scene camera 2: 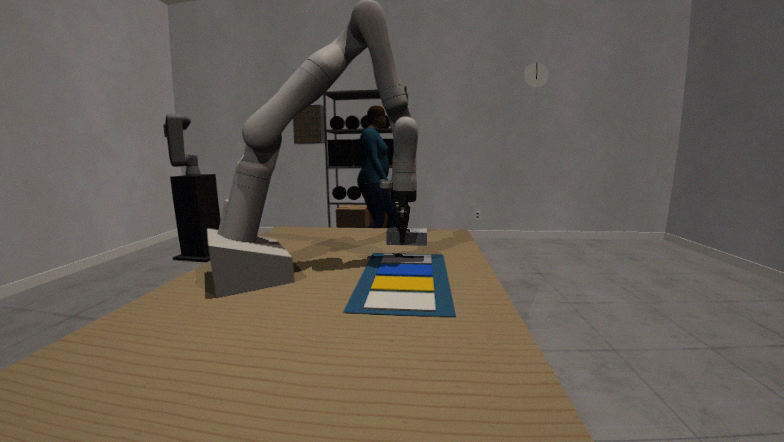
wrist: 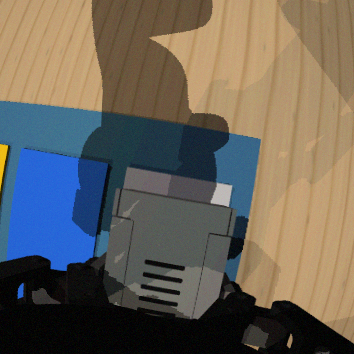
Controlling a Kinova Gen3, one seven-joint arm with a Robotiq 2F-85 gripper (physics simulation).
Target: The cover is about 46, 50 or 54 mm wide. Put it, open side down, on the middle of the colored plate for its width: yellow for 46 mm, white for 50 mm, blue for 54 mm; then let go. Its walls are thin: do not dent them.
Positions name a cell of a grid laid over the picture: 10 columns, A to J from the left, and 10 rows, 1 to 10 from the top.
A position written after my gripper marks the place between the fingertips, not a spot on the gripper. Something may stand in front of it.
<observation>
In view: my gripper (wrist: E8), a grey cover (wrist: E8) and a blue plate (wrist: B6).
</observation>
